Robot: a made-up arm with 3 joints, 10 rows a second.
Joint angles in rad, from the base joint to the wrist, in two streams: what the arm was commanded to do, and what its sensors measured. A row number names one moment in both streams.
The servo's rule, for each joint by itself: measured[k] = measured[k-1] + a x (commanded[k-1-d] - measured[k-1]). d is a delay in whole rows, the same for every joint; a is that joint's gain. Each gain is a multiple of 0.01, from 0.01 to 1. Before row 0 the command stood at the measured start. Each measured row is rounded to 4 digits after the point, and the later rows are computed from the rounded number. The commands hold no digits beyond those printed.
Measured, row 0:
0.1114 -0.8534 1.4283
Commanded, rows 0 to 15:
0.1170 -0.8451 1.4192
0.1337 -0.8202 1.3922
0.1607 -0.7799 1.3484
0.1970 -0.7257 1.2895
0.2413 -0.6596 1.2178
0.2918 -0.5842 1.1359
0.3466 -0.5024 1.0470
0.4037 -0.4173 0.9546
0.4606 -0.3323 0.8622
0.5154 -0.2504 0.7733
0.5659 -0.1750 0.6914
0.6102 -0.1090 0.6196
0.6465 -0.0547 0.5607
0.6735 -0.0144 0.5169
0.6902 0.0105 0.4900
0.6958 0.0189 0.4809
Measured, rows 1 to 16:
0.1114 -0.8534 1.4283
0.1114 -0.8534 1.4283
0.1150 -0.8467 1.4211
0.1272 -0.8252 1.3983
0.1490 -0.7885 1.3589
0.1802 -0.7376 1.3041
0.2199 -0.6744 1.2359
0.2666 -0.6013 1.1569
0.3186 -0.5212 1.0701
0.3739 -0.4370 0.9789
0.4303 -0.3522 0.8867
0.4856 -0.2697 0.7971
0.5378 -0.1930 0.7136
0.5849 -0.1250 0.6393
0.6249 -0.0681 0.5772
0.6565 -0.0246 0.5296
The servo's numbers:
d 2
a 0.65 0.81 0.79

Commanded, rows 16 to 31:
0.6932 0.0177 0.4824
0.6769 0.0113 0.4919
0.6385 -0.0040 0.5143
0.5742 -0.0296 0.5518
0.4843 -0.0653 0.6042
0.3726 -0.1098 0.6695
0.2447 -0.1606 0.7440
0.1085 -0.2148 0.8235
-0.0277 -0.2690 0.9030
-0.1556 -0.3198 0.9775
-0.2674 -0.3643 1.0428
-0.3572 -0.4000 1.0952
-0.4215 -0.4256 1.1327
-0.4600 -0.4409 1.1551
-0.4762 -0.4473 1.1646
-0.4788 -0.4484 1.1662
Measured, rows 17 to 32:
0.6784 0.0038 0.4983
0.6897 0.0160 0.4846
0.6920 0.0174 0.4829
0.6822 0.0125 0.4900
0.6538 -0.0009 0.5092
0.6021 -0.0241 0.5429
0.5255 -0.0575 0.5913
0.4261 -0.0999 0.6531
0.3082 -0.1491 0.7249
0.1784 -0.2023 0.8028
0.0444 -0.2563 0.8820
-0.0856 -0.3077 0.9574
-0.2038 -0.3535 1.0249
-0.3035 -0.3912 1.0804
-0.3802 -0.4191 1.1217
-0.4321 -0.4368 1.1481

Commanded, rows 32 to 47:
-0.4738 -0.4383 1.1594
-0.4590 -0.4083 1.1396
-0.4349 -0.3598 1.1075
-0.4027 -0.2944 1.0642
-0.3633 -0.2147 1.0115
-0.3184 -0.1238 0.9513
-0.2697 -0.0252 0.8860
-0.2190 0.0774 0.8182
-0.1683 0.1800 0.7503
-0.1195 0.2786 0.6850
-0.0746 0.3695 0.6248
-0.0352 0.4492 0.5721
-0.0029 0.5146 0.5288
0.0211 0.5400 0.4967
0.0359 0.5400 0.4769
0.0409 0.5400 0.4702
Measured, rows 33 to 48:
-0.4608 -0.4453 1.1611
-0.4725 -0.4478 1.1651
-0.4733 -0.4401 1.1606
-0.4640 -0.4143 1.1440
-0.4451 -0.3702 1.1152
-0.4175 -0.3088 1.0749
-0.3823 -0.2326 1.0248
-0.3408 -0.1445 0.9667
-0.2946 -0.0479 0.9029
-0.2455 0.0536 0.8360
-0.1953 0.1560 0.7683
-0.1460 0.2553 0.7025
-0.0996 0.3478 0.6411
-0.0577 0.4299 0.5866
-0.0221 0.4985 0.5409
0.0060 0.5321 0.5060

